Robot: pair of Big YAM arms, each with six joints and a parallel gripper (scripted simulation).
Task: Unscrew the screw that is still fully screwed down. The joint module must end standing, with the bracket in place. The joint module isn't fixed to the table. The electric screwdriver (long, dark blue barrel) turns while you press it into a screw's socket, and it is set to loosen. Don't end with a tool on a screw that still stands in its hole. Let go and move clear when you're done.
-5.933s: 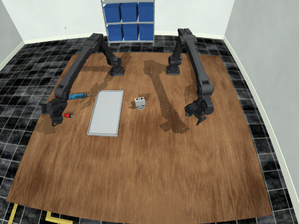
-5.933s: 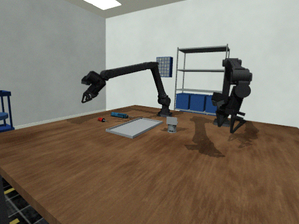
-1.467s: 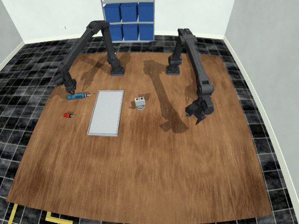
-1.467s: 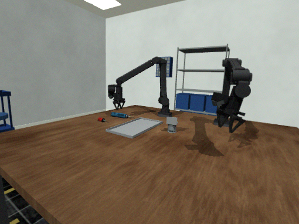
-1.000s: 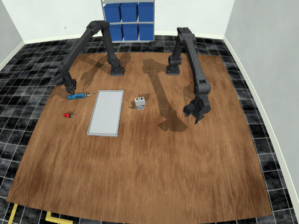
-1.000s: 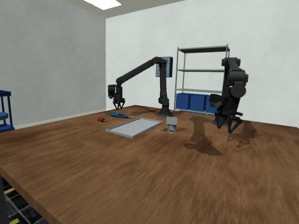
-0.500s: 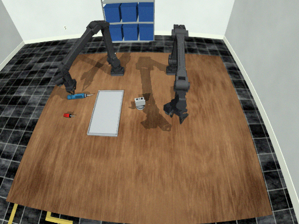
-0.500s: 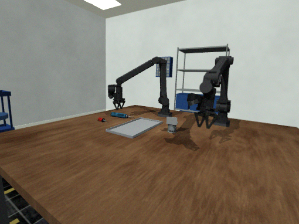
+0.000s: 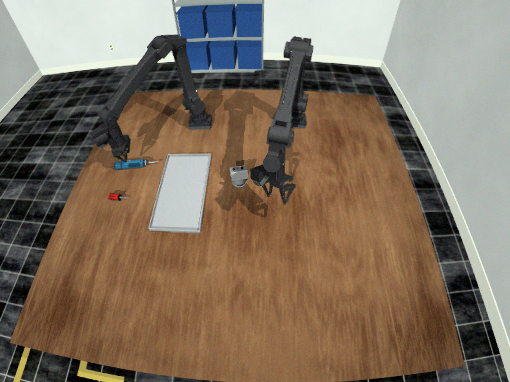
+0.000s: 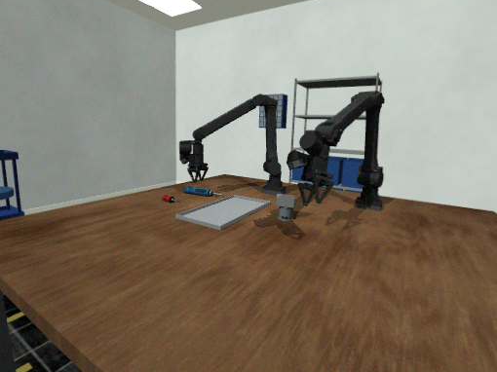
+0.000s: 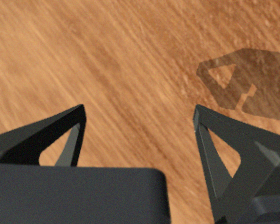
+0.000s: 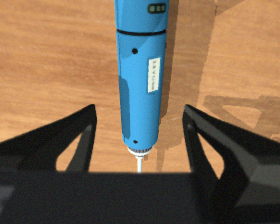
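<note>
My left hand is 20 cm past the screw, 14 cm to the left of it and 7 cm above it. The rest, counted from my left hand: flat grey tray (14 cm behind, 41 cm to the right, 13 cm below); grey bracket (18 cm behind, 15 cm to the right, 6 cm below); small red-handled tool (9 cm behind, 71 cm to the right, 12 cm below).
</note>
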